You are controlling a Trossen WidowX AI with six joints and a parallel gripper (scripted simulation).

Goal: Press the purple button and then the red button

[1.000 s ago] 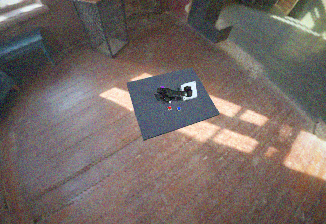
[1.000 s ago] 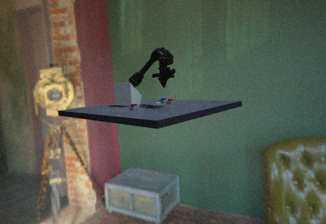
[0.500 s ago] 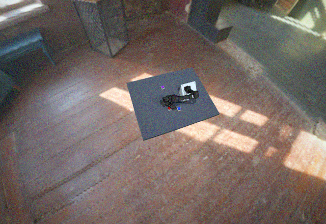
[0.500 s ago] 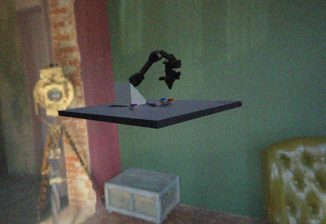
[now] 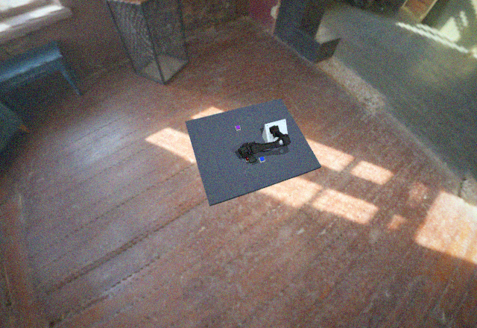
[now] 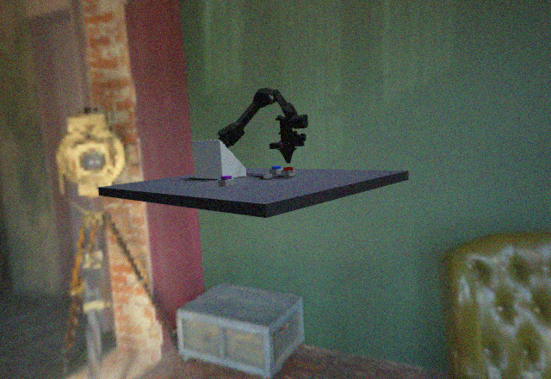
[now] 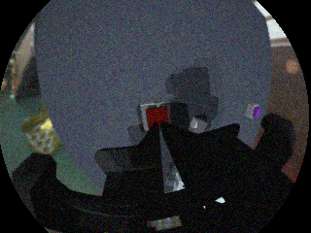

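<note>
Right now my gripper tip is 3 cm above the red button. From my gripper tip the other things lie so: blue button 12 cm behind, 6 cm to the left, 3 cm below; purple button 35 cm to the right, 7 cm behind, 3 cm below; small white block 9 cm to the right, 6 cm behind, 5 cm below.
</note>
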